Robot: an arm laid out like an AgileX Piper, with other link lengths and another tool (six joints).
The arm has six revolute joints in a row. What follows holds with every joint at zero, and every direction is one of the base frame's. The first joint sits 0.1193 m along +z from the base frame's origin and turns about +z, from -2.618 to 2.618 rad. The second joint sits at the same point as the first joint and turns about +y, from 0 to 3.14 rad. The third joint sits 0.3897 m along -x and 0.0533 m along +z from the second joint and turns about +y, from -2.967 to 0 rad. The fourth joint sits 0.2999 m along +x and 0.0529 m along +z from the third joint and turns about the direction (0.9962, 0, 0.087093), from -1.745 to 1.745 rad. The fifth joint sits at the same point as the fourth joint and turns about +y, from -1.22 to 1.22 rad. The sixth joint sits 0.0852 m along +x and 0.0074 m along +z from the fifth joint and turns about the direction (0.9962, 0, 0.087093), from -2.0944 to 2.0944 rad. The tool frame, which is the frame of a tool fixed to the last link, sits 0.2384 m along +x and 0.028 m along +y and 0.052 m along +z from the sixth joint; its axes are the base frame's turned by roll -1.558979, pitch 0.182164 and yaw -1.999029 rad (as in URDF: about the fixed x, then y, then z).
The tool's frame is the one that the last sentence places.
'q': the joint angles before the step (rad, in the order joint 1, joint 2, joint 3, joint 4, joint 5, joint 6). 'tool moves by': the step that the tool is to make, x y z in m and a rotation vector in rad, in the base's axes. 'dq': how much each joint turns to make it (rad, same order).
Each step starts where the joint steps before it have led.
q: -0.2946 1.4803 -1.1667 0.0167 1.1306 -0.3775
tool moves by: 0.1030 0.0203 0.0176 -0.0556 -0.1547 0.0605
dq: 0.1232 0.1204 -0.1357 -0.0415 -0.1480 0.0752
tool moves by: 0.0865 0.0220 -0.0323 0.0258 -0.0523 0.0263
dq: 0.0516 0.1912 -0.1212 0.0248 -0.1178 0.0224
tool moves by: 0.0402 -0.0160 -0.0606 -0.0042 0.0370 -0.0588
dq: 0.0006 0.1617 -0.0671 -0.0434 -0.0570 0.0812
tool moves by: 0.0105 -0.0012 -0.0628 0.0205 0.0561 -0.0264
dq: -0.0008 0.1156 -0.0098 0.0034 -0.0469 0.0278
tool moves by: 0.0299 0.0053 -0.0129 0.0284 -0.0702 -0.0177
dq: 0.0008 0.0457 -0.0017 0.0401 -0.1103 0.0012
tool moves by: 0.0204 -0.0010 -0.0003 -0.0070 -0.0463 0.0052
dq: 0.0020 0.0252 -0.0206 -0.0001 -0.0514 -0.0035
